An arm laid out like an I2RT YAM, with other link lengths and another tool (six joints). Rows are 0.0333 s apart.
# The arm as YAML. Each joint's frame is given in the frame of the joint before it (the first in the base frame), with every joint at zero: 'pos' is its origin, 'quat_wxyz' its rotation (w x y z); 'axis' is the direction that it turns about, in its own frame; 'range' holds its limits. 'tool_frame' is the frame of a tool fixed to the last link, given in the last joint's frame.
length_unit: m
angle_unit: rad
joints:
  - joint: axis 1
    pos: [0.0, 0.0, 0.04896]
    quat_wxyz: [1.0, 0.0, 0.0, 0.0]
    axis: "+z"
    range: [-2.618, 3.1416]
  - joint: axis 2
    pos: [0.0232, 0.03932, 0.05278]
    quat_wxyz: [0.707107, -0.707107, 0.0, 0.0]
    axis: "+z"
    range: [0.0, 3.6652]
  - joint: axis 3
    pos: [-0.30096, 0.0, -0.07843]
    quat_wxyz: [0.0, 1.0, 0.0, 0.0]
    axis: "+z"
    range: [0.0, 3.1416]
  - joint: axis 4
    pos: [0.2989, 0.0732, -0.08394]
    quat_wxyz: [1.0, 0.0, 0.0, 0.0]
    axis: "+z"
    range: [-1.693, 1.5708]
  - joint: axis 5
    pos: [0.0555, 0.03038, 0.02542]
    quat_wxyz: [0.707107, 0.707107, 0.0, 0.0]
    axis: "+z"
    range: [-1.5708, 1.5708]
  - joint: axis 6
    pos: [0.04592, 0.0, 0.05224]
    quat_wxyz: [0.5, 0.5, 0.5, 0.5]
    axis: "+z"
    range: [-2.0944, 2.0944]
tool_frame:
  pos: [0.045, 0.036, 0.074]
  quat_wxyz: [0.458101, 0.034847, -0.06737, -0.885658]
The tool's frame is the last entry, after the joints.
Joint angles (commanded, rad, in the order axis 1, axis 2, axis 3, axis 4, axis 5, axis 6), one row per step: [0.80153 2.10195 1.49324 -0.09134 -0.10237 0.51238]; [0.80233 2.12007 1.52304 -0.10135 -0.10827 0.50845]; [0.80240 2.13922 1.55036 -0.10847 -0.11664 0.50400]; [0.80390 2.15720 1.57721 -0.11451 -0.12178 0.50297]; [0.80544 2.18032 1.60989 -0.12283 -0.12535 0.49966]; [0.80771 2.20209 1.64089 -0.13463 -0.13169 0.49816]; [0.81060 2.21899 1.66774 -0.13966 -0.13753 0.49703]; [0.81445 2.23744 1.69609 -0.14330 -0.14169 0.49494]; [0.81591 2.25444 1.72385 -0.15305 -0.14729 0.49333]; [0.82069 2.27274 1.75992 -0.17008 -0.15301 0.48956]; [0.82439 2.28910 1.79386 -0.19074 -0.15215 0.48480]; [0.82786 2.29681 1.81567 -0.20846 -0.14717 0.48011]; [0.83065 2.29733 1.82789 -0.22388 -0.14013 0.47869]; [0.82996 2.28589 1.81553 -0.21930 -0.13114 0.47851]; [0.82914 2.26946 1.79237 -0.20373 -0.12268 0.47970]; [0.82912 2.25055 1.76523 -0.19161 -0.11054 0.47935]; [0.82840 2.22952 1.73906 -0.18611 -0.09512 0.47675]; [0.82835 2.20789 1.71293 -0.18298 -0.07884 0.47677]
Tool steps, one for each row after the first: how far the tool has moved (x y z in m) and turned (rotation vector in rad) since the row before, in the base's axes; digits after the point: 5 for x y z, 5 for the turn. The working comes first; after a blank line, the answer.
Tool pose at each row, in the base's axes (x y z in m, rotation vector in rad; the steps are taken from these numbers as rounded here): [0.37495 0.40192 0.07875 -2.14856 -1.20745 -0.94667]; [0.37868 0.40714 0.07947 -2.14052 -1.21393 -0.94523]; [0.38231 0.41208 0.07888 -2.13121 -1.22090 -0.94188]; [0.38544 0.41736 0.07873 -2.12327 -1.22407 -0.94117]; [0.38946 0.42319 0.07773 -2.11706 -1.23005 -0.94039]; [0.39205 0.42879 0.07638 -2.11115 -1.23566 -0.93265]; [0.39442 0.43466 0.07668 -2.09995 -1.23997 -0.93322]; [0.39688 0.44113 0.07676 -2.08815 -1.24580 -0.93627]; [0.39935 0.44590 0.07682 -2.08092 -1.24996 -0.93340]; [0.40092 0.45252 0.07866 -2.07035 -1.25984 -0.92933]; [0.40271 0.45722 0.08045 -2.06866 -1.26940 -0.92628]; [0.40328 0.45971 0.08288 -2.07106 -1.27809 -0.92550]; [0.40290 0.46044 0.08599 -2.07698 -1.28191 -0.92534]; [0.40264 0.45789 0.08835 -2.08265 -1.27931 -0.93590]; [0.40183 0.45483 0.09037 -2.08474 -1.27392 -0.95153]; [0.39996 0.45055 0.09196 -2.09231 -1.27134 -0.96428]; [0.39813 0.44494 0.09453 -2.10505 -1.27090 -0.97629]; [0.39560 0.43922 0.09713 -2.12007 -1.26802 -0.98595]

[0.00373 0.00522 0.00072 0.00206 -0.00087 0.00783]; [0.00363 0.00494 -0.00059 0.00250 0.00036 0.00932]; [0.00313 0.00528 -0.00015 0.00387 -0.00024 0.00611]; [0.00402 0.00583 -0.00100 0.00102 -0.00132 0.00638]; [0.00259 0.00560 -0.00135 0.00030 0.00374 0.00809]; [0.00237 0.00587 0.00030 0.00566 -0.00142 0.00810]; [0.00246 0.00647 0.00008 0.00547 -0.00375 0.00837]; [0.00247 0.00477 0.00006 0.00248 0.00083 0.00681]; [0.00157 0.00662 0.00184 0.00145 -0.00037 0.01157]; [0.00179 0.00470 0.00179 -0.00458 -0.00147 0.00601]; [0.00057 0.00249 0.00243 -0.00672 -0.00298 0.00257]; [-0.00038 0.00073 0.00311 -0.00636 -0.00173 -0.00174]; [-0.00026 -0.00255 0.00236 -0.00124 -0.00682 -0.00750]; [-0.00081 -0.00306 0.00202 0.00341 -0.00914 -0.00812]; [-0.00187 -0.00428 0.00159 -0.00244 -0.00848 -0.00925]; [-0.00183 -0.00561 0.00257 -0.00742 -0.00903 -0.01112]; [-0.00253 -0.00572 0.00260 -0.00790 -0.00658 -0.01275]
